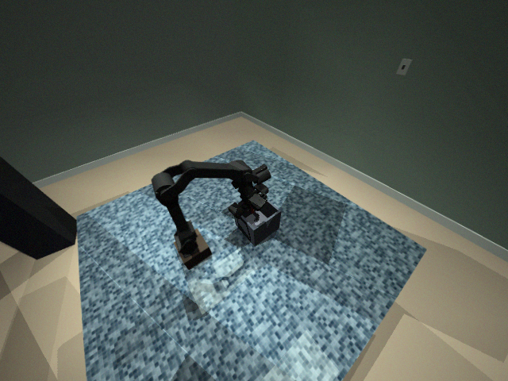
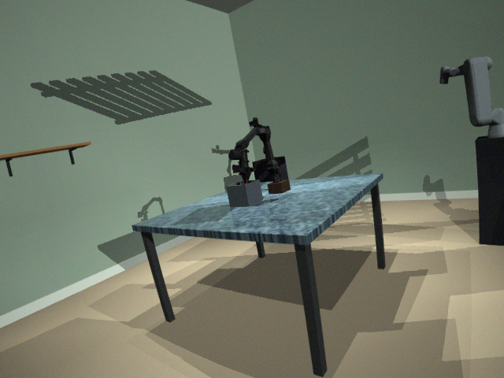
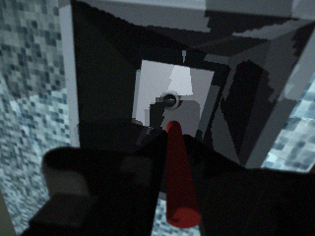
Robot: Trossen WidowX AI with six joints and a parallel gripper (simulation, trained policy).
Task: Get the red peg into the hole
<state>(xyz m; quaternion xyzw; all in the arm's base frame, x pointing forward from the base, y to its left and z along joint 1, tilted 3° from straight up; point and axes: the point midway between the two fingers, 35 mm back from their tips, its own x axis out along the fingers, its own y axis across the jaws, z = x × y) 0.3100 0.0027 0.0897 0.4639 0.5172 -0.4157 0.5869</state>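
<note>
Now: gripper tip 20 mm below the red peg. The rest, counted from my gripper tip: light grey plate: 90 mm below, 20 mm ahead, 10 mm to the right.
</note>
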